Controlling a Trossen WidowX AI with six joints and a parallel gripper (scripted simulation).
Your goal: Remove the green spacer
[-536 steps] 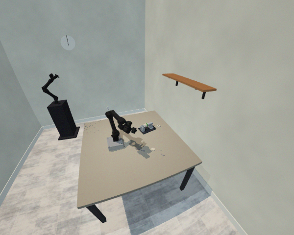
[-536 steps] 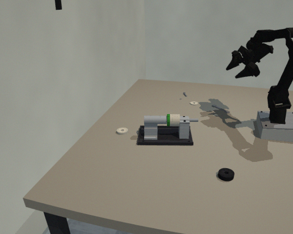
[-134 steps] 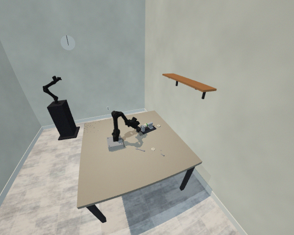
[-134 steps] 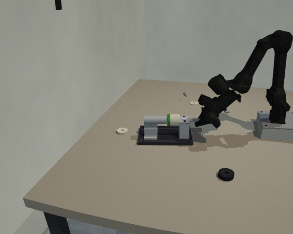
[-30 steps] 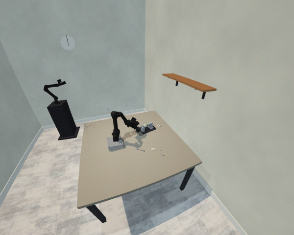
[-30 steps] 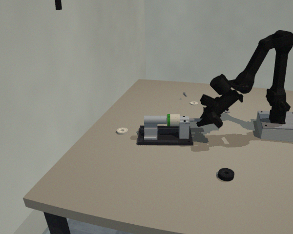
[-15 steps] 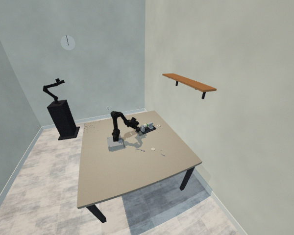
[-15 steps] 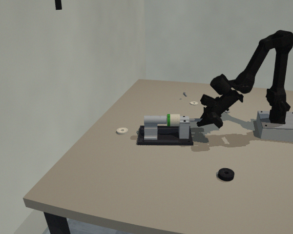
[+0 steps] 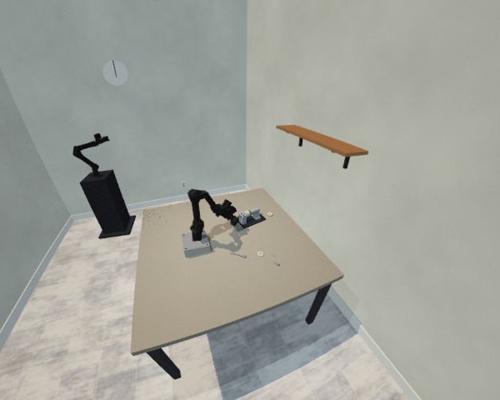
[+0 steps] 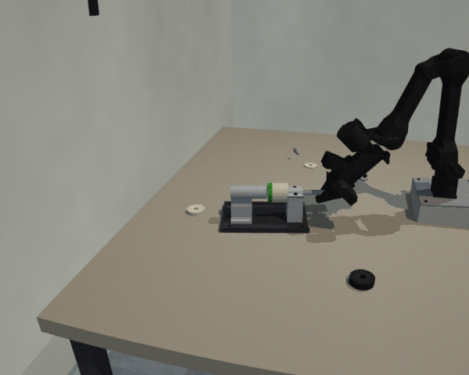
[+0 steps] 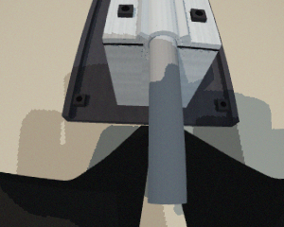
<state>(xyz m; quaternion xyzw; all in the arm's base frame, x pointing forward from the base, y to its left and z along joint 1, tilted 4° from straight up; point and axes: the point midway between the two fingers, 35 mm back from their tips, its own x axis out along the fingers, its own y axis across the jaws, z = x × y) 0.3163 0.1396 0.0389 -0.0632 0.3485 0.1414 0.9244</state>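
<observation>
My hand is 70 mm short of the grey shaft and 20 mm to the right of it. From my hand the other things lie so: green spacer (140 mm ahead, 50 mm to the left); then black ring (130 mm behind, 250 mm to the left, 70 mm below); then wrench (40 mm behind, 330 mm to the right, 80 mm below).
</observation>
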